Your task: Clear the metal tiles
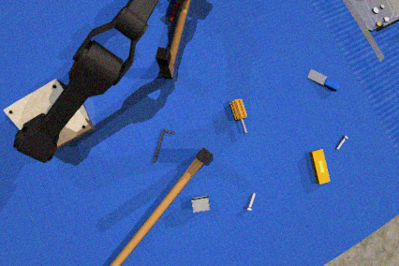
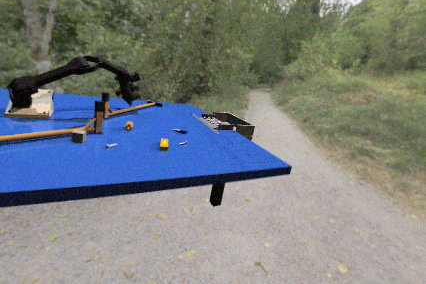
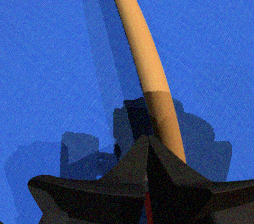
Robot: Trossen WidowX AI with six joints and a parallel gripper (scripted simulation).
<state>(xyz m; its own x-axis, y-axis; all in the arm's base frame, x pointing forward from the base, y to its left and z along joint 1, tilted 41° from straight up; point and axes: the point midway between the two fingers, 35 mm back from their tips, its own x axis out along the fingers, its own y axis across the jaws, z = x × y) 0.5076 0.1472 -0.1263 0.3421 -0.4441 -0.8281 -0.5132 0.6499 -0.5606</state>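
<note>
The long scraper lies 20 mm ahead of my gripper tip and 30 mm above it. From my gripper tip the other things lie so: black hex key (250 mm behind, 370 mm to the right, 30 mm below); red-handled tool (40 mm behind, 50 mm to the right, 30 mm below); orange-handled tool (50 mm behind, 400 mm to the right, 20 mm below).
</note>
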